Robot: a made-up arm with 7 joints.
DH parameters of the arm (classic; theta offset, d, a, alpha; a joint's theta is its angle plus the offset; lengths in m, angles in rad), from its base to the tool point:
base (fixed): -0.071 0 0 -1.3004
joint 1: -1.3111 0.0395 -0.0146 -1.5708
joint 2: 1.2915 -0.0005 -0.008 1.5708
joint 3: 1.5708 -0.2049 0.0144 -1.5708
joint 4: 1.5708 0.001 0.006 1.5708
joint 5: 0 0.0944 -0.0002 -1.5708
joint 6: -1.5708 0 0.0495 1.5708
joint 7: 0 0.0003 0 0
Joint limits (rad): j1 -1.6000..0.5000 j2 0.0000..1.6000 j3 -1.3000..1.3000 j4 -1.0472..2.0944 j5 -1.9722..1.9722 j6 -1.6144..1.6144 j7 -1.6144..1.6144
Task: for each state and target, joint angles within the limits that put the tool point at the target. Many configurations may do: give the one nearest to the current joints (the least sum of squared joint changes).
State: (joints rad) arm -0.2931 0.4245 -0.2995 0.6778 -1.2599 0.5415 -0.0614
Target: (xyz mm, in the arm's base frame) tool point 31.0 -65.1 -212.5
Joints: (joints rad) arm 0.0284 0.0261 -0.7366 -0.1811 -1.4762 0.7002 -0.0614
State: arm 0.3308 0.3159 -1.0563 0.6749 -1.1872 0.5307 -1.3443
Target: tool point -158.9 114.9 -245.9
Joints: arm 0.4444 0.6845 -1.0528 0.3810 -1.2518 0.6025 -1.3443
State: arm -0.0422 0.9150 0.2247 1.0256 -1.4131 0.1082 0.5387
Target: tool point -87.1 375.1 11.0
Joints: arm 0.4571 1.4747 0.1586 1.8250 -1.3848 0.1179 0.5387
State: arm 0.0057 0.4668 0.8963 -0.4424 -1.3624 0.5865 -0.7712
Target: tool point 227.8 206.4 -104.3
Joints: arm -0.7109 0.5267 0.7354 0.2392 -1.2414 0.5426 -0.7712
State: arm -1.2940 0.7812 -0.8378 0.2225 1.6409 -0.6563 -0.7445
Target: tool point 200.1 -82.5 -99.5
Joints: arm -1.2310 0.2841 -1.0081 -0.0943 1.5657 -0.6869 -0.7445
